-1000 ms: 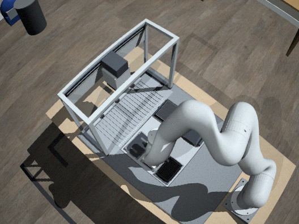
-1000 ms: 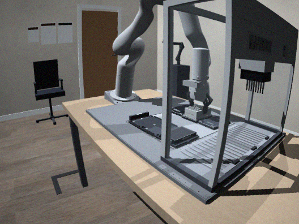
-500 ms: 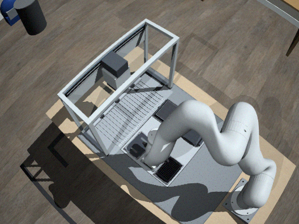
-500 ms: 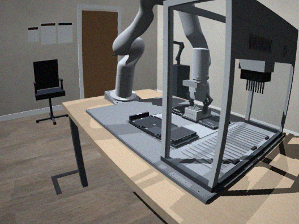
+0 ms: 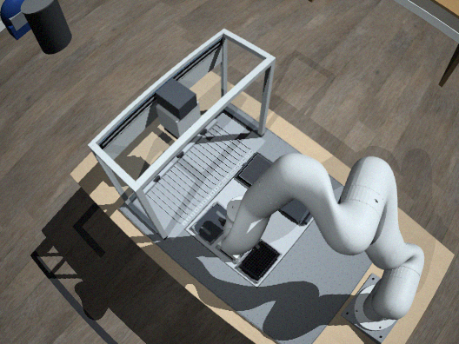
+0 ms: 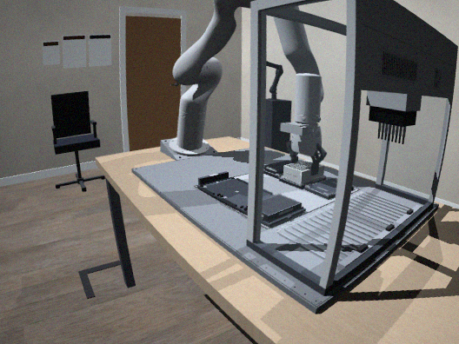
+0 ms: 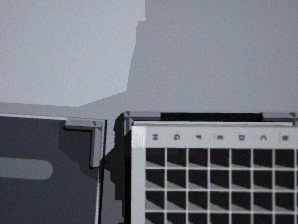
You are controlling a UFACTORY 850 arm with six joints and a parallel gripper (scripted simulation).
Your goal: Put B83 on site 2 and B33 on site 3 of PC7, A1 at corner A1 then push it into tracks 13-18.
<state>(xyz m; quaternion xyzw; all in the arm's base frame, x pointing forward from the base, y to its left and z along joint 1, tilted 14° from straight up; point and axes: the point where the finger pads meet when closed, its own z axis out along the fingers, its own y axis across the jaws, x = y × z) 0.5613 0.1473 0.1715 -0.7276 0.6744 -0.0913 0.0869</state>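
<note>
My gripper is now 4 cm above the nest S2. Round my hand: plate carrier PC7 (26 cm to the right, 3 cm below, 3 cm ahead); black plate B38 (11 cm behind, 2 cm below); nest S3 (11 cm ahead, 4 cm below, 1 cm to the left).
</note>
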